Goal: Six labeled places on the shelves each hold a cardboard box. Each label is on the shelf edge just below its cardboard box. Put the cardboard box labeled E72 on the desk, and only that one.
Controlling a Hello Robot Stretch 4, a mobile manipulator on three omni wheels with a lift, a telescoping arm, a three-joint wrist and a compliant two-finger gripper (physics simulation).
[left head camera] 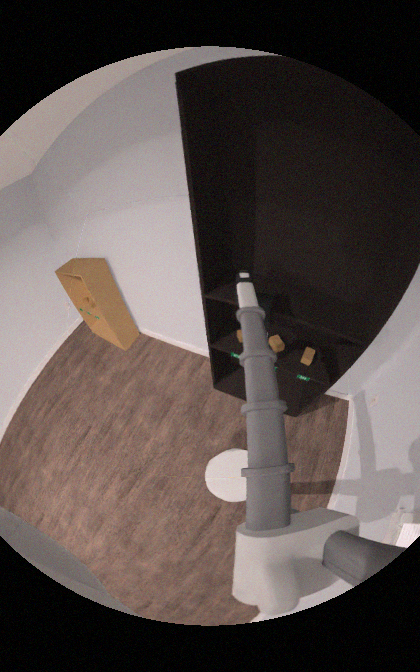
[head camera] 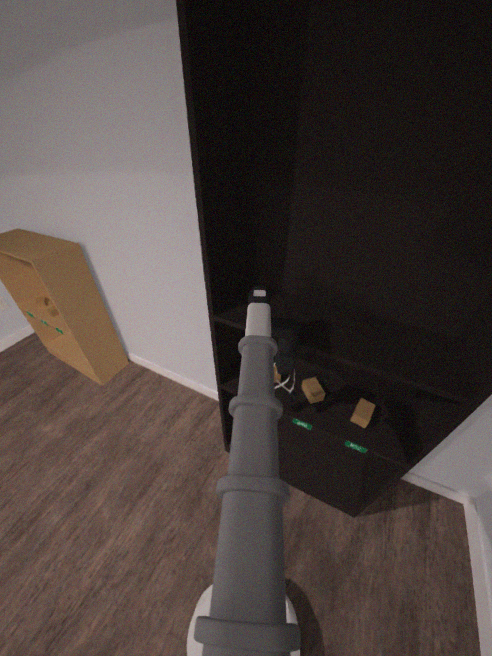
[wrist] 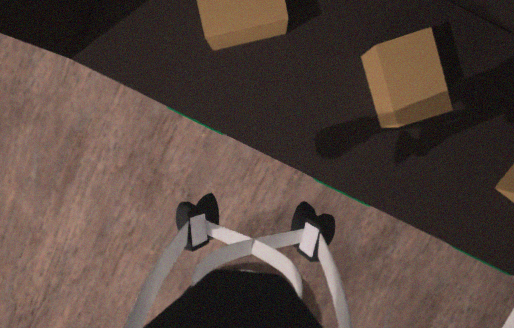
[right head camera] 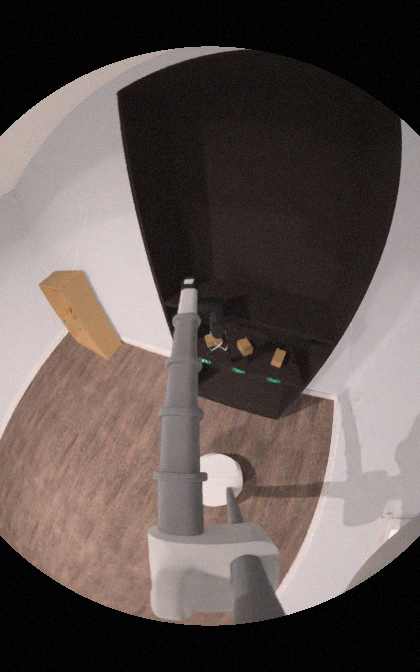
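My gripper (head camera: 284, 386) (right head camera: 218, 347) (wrist: 255, 215) is open and empty, pointing down by the front edge of the dark shelf unit (head camera: 238, 158) (left head camera: 220, 175) (right head camera: 165, 175). Three cardboard boxes stand on its low shelf: a left box (left head camera: 240, 336) (right head camera: 212, 341) (wrist: 243, 22), partly hidden behind the arm or gripper in the head views, a middle box (head camera: 312, 389) (left head camera: 276, 343) (right head camera: 245, 346) (wrist: 410, 75) and a right box (head camera: 362, 412) (left head camera: 308, 356) (right head camera: 278, 357) (wrist: 507, 186). Their green labels are unreadable here, so E72 cannot be told. No desk is recognizable.
A tan shelf unit (head camera: 90, 317) (left head camera: 115, 300) (right head camera: 92, 310) with brown boxes and green labels stands against the wall at left. The dark unit's upper shelf board lies above the low shelf. A wall is close on the right. My extended arm (head camera: 254, 492) (left head camera: 265, 440) (right head camera: 180, 445) crosses the head views.
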